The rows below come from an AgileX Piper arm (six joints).
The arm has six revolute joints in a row. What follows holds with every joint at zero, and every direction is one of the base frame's.
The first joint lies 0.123 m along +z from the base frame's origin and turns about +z.
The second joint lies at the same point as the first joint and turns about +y.
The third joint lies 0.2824 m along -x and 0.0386 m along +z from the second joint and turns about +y.
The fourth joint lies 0.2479 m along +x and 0.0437 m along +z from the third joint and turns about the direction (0.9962, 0, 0.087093).
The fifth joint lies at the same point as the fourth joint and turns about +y.
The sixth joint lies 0.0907 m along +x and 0.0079 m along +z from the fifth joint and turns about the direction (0.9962, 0, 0.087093).
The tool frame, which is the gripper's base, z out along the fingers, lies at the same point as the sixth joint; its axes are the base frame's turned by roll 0, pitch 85.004 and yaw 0 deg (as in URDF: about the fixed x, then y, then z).
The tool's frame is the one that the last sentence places.
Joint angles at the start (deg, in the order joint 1, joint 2, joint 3, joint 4, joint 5, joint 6):
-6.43, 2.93, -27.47, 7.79, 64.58, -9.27
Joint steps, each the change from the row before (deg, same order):
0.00, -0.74, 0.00, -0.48, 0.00, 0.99
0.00, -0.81, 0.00, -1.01, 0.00, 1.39
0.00, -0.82, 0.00, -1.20, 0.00, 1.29
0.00, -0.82, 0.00, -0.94, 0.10, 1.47
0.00, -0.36, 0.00, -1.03, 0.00, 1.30
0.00, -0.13, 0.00, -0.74, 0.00, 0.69
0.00, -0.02, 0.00, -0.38, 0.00, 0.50
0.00, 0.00, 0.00, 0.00, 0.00, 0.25
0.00, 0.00, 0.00, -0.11, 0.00, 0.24
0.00, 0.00, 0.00, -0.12, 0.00, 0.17
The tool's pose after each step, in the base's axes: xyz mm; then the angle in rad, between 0 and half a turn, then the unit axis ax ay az. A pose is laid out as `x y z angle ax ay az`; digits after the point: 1 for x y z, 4 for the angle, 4 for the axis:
0.8 10.4 267.0 2.1619 -0.0192 0.9998 0.0040
-1.3 9.2 266.8 2.1498 -0.0071 1.0000 -0.0003
-3.4 7.7 266.6 2.1375 0.0044 1.0000 -0.0069
-5.7 6.6 266.3 2.1263 0.0174 0.9998 -0.0098
-6.7 5.3 266.2 2.1212 0.0293 0.9995 -0.0140
-7.1 4.3 266.1 2.1198 0.0358 0.9992 -0.0181
-7.2 3.7 266.1 2.1197 0.0404 0.9990 -0.0194
-7.2 3.7 266.1 2.1196 0.0426 0.9989 -0.0182
-7.2 3.6 266.1 2.1197 0.0447 0.9988 -0.0181
-7.2 3.4 266.1 2.1198 0.0463 0.9988 -0.0185

